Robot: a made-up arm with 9 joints.
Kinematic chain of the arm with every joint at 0, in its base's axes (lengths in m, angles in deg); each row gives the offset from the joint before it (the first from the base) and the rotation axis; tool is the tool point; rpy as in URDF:
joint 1: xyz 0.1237 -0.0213 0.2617 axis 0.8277 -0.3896 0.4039
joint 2: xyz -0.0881 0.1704 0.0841 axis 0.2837 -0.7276 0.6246
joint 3: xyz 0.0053 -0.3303 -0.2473 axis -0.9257 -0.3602 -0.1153
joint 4: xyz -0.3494 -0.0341 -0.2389 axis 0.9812 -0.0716 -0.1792
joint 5: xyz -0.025 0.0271 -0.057 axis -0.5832 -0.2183 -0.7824
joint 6: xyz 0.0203 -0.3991 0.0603 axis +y
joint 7: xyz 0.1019 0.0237 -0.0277 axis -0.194 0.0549 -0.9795
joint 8: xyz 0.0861 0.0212 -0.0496 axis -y
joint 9: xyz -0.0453 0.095 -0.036 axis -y
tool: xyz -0.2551 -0.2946 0.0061 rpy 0 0 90
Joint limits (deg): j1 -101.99..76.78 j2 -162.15..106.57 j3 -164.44..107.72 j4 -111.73..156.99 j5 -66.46..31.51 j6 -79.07..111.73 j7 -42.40..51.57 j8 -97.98..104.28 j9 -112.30..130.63
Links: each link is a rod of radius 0.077 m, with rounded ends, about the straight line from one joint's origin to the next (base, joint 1, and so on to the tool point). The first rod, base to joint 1, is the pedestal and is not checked.
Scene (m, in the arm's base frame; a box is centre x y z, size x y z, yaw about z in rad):
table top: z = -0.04
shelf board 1: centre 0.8 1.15 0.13 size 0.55 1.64 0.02 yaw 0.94
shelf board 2: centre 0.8 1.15 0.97 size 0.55 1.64 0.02 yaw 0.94
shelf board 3: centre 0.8 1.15 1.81 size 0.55 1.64 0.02 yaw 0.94
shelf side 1: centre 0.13 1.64 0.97 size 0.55 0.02 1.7 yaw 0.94
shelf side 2: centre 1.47 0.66 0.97 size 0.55 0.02 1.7 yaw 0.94
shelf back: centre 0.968 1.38 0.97 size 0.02 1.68 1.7 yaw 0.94
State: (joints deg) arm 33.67 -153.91 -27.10 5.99 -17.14 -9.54 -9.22 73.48 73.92
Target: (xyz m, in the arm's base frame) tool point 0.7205 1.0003 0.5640
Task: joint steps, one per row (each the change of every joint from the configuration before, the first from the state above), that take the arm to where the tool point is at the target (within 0.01 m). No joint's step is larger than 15 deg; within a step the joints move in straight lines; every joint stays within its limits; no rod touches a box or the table.
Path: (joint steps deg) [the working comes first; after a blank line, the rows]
Joints at the target: 6.66 -162.15 -94.95 33.88 31.51 54.37 16.68 42.86 47.89
Straight joint move there: clear.

1: -5.40 -1.65 -13.57 5.58 9.73 12.78 5.18 -6.12 -5.21
2: -5.40 -1.65 -13.57 5.57 9.73 12.79 5.18 -6.13 -5.20
3: -5.40 -1.64 -13.57 5.58 9.73 12.78 5.18 -6.12 -5.21
4: -5.41 -1.65 -13.57 5.58 9.73 12.78 5.18 -6.13 -5.21
5: -5.40 -1.65 -13.57 5.58 9.73 12.78 5.18 -6.12 -5.20

